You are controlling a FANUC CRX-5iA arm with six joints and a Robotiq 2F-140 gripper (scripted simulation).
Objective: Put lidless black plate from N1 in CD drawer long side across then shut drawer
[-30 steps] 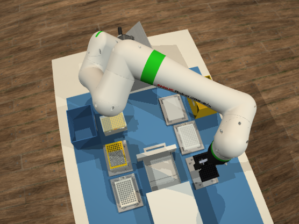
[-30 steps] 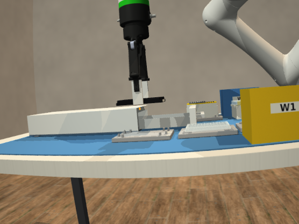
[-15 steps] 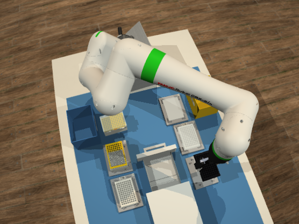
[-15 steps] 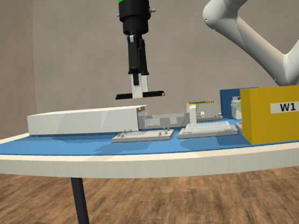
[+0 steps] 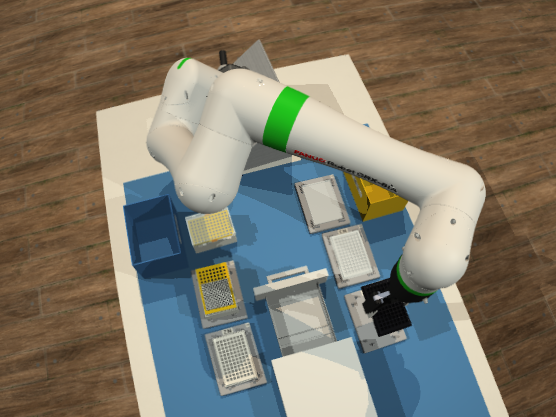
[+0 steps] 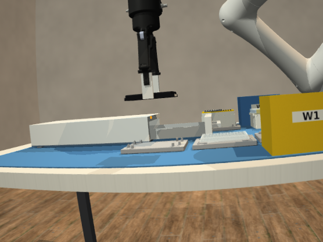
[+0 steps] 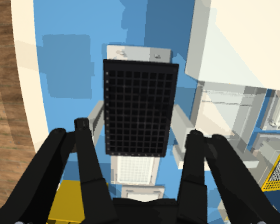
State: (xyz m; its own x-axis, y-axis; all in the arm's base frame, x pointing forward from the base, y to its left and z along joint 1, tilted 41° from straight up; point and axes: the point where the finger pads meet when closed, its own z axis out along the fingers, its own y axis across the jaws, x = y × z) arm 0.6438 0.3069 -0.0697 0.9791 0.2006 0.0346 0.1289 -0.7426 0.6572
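The drawer is 200 mm to the right of my hand and 140 mm below it. Round my hand: yellow bin W1 (380 mm behind, 80 mm to the left, 120 mm below); then black plate (20 mm below); then cooler CD (130 mm ahead, 180 mm to the right, 130 mm below).
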